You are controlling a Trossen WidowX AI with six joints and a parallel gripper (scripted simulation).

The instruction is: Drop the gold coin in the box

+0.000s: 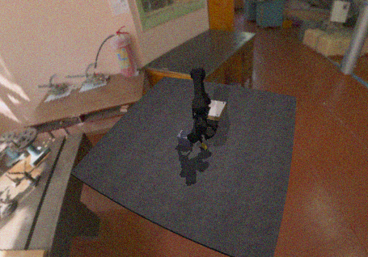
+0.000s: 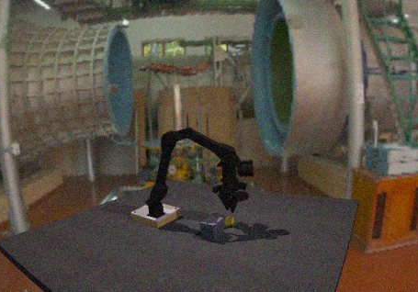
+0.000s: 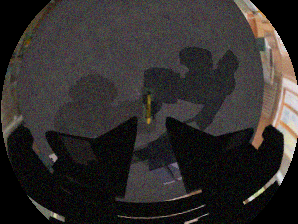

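Right now my gripper tip is 5 cm above the thin gold coin.
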